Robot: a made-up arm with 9 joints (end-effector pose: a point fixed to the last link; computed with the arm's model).
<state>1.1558 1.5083 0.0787 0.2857 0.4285 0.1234 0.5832 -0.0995 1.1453</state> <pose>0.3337 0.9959 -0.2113 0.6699 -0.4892 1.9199</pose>
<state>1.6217 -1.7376 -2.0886 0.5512 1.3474 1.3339 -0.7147 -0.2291 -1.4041</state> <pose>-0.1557 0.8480 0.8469 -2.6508 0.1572 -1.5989</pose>
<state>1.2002 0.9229 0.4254 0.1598 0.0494 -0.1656 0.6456 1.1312 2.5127</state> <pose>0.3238 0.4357 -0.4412 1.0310 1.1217 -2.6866</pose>
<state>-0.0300 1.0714 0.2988 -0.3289 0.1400 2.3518 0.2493 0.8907 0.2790</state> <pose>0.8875 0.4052 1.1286 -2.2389 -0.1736 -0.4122</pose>
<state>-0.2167 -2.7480 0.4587 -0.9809 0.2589 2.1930 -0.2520 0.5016 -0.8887</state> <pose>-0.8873 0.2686 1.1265 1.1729 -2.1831 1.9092</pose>
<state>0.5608 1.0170 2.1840 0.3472 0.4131 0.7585 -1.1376 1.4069 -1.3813</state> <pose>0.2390 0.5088 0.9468 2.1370 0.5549 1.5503</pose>
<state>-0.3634 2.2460 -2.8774 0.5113 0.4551 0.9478 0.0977 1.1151 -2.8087</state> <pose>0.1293 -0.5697 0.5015 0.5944 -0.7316 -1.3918</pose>
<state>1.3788 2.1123 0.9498 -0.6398 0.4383 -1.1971 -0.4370 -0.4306 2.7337</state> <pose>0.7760 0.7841 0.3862 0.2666 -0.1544 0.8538</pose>
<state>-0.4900 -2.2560 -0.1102 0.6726 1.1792 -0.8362 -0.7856 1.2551 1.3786</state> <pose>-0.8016 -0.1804 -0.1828 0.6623 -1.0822 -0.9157</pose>
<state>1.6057 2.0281 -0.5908 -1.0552 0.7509 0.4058 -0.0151 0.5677 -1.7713</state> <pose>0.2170 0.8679 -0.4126 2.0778 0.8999 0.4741</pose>
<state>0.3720 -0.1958 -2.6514 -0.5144 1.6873 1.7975 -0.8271 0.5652 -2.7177</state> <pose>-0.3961 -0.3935 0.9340 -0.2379 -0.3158 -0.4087</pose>
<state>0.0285 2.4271 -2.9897 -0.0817 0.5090 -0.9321 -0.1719 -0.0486 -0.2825</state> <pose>0.5723 -0.3318 0.4643 0.0948 0.1205 -0.1124</pose>
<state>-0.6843 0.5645 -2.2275 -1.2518 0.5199 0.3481 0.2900 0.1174 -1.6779</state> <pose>0.3689 -0.8617 0.3377 0.7709 0.0165 -0.2135</pose>
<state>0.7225 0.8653 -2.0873 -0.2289 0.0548 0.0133 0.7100 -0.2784 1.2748</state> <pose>-0.2750 -0.8073 -0.1231 -0.1370 1.7889 0.9430</pose>
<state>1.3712 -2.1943 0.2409 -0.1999 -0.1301 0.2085 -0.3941 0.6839 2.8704</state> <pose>-0.1585 0.2034 1.7266 -0.3013 -2.2120 0.2796</pose>
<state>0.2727 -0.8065 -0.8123 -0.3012 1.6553 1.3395 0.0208 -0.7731 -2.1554</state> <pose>-0.4052 -0.7537 0.7055 -0.0971 -0.2254 0.4642</pose>
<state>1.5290 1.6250 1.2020 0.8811 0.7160 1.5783 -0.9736 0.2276 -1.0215</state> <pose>0.5478 0.8534 0.1044 2.3742 -0.4848 0.4523</pose>
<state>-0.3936 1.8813 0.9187 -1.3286 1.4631 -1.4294 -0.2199 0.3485 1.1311</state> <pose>-0.3505 0.1523 0.9597 -0.4039 1.8698 -1.0458</pose>
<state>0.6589 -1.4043 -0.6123 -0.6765 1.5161 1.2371 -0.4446 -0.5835 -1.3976</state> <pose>-0.4312 -0.2626 1.1154 -1.4222 0.5890 0.4440</pose>
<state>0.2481 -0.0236 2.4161 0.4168 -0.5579 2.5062 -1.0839 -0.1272 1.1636</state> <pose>-0.3951 0.3439 0.8334 0.8880 1.9856 0.5799</pose>
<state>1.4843 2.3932 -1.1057 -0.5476 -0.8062 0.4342 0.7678 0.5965 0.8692</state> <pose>-0.4973 0.4761 -0.3943 -0.0328 -0.6879 -1.7823</pose>
